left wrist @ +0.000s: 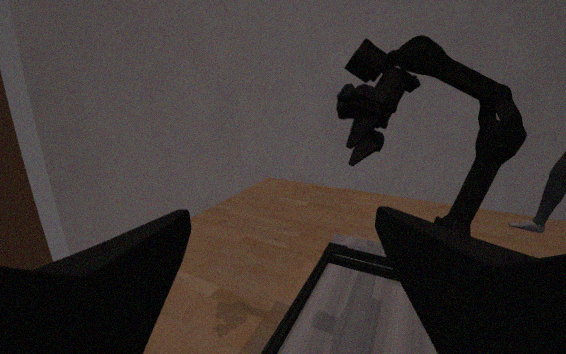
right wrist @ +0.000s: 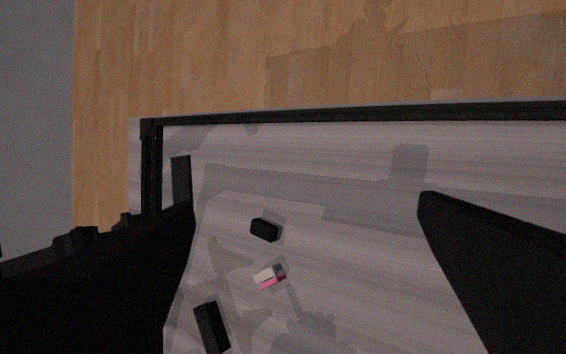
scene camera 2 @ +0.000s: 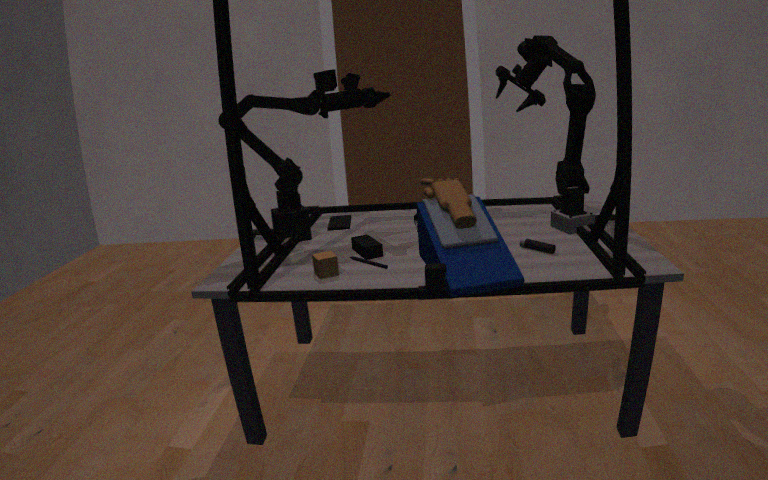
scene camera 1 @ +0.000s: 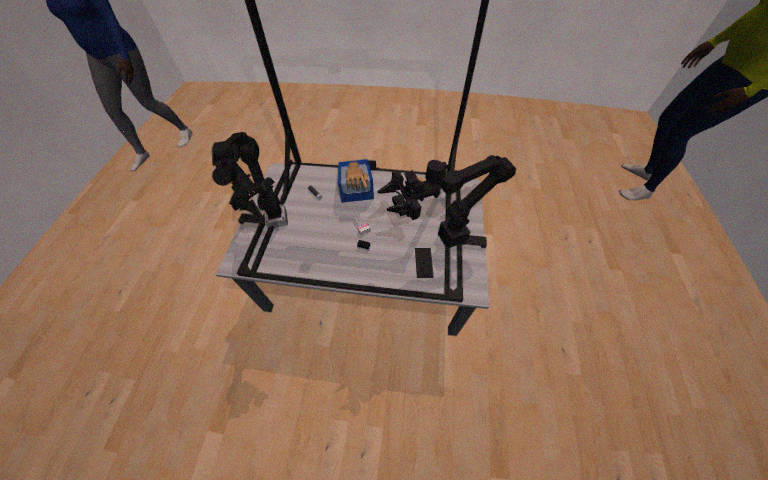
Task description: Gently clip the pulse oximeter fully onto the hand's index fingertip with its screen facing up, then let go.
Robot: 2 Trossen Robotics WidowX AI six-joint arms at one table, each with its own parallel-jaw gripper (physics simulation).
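Places are measured from the left arm's base along level axes (x ahead, y left, z up), in millimetres.
Where they show: left gripper, fingertip midpoint: (left wrist: 284, 218) (scene camera 2: 384, 94) (scene camera 1: 382, 200); right gripper, fingertip midpoint: (left wrist: 349, 157) (right wrist: 306, 208) (scene camera 2: 506, 104) (scene camera 1: 268, 213); left arm's base, origin of the base link: (scene camera 2: 289, 209) (scene camera 1: 455, 227); right arm's base, origin of the base link: (scene camera 2: 572, 212) (scene camera 1: 274, 213).
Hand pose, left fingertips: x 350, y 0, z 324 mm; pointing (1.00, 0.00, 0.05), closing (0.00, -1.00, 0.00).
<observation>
Things, the pixels of their centre, and the offset from my left fingertips. "spot": a spot on its surface instead.
- pink piece, surface spot: (right wrist: 270, 278) (scene camera 1: 360, 228) spot: 389 mm down, 37 mm ahead, 201 mm right
- small black block, body centre: (right wrist: 265, 229) (scene camera 1: 363, 245) 403 mm down, 53 mm ahead, 113 mm right
- wooden cube, body centre: (scene camera 2: 325, 264) 394 mm down, 349 mm back, 366 mm right
- pen, body centre: (scene camera 2: 367, 261) 415 mm down, 233 mm back, 351 mm right
- dark cylinder, body centre: (scene camera 2: 537, 245) (scene camera 1: 315, 192) 406 mm down, 184 mm ahead, 529 mm right
- flat dark slab, body centre: (right wrist: 181, 186) (scene camera 2: 339, 222) (scene camera 1: 424, 262) 415 mm down, 169 mm back, 68 mm left
The pulse oximeter appears to be the small white and pink piece (scene camera 1: 363, 228) (right wrist: 270, 278) lying on the table; a dark patch shows at one end. It does not show in scene camera 2. The tan hand (scene camera 1: 357, 176) (scene camera 2: 451, 198) rests on a grey pad on the blue wedge (scene camera 1: 355, 196) (scene camera 2: 481, 270), with nothing visible on its fingers. My left gripper (scene camera 1: 385, 199) (left wrist: 284, 218) is open and empty, high above the table beside the wedge. My right gripper (scene camera 2: 508, 103) (left wrist: 349, 157) (right wrist: 306, 208) is open and empty, high above the table, far from the oximeter.
A small black block (scene camera 1: 363, 244) (right wrist: 264, 230) lies near the oximeter. Another black block (scene camera 2: 367, 246) (right wrist: 212, 327), a wooden cube (scene camera 2: 325, 264), a pen (scene camera 2: 369, 262), a dark cylinder (scene camera 1: 314, 192) (scene camera 2: 538, 246) and a flat dark slab (scene camera 1: 423, 262) (scene camera 2: 339, 222) (right wrist: 181, 180) also lie there.
</observation>
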